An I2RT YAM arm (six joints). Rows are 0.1 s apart.
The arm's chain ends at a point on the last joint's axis. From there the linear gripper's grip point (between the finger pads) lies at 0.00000 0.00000 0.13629 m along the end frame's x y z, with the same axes.
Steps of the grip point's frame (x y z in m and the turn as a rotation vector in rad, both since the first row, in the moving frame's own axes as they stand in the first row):
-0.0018, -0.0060, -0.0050, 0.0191, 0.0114, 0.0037
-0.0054, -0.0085, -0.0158, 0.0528, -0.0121, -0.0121
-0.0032, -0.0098, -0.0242, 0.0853, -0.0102, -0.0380
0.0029, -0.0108, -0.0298, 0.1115, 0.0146, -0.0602
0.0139, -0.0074, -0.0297, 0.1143, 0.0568, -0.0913
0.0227, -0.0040, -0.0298, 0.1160, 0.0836, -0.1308
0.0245, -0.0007, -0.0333, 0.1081, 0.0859, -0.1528
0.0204, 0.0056, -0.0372, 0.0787, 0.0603, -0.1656
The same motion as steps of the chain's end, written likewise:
-0.0034, -0.0034, -0.0050, 0.0191, 0.0114, 0.0037
-0.0037, -0.0013, -0.0156, 0.0528, -0.0121, -0.0121
-0.0016, 0.0018, -0.0237, 0.0853, -0.0102, -0.0380
0.0014, 0.0044, -0.0289, 0.1115, 0.0146, -0.0602
0.0069, 0.0085, -0.0286, 0.1143, 0.0568, -0.0913
0.0124, 0.0125, -0.0284, 0.1160, 0.0836, -0.1308
0.0140, 0.0148, -0.0320, 0.1081, 0.0859, -0.1528
0.0131, 0.0169, -0.0365, 0.0787, 0.0603, -0.1656

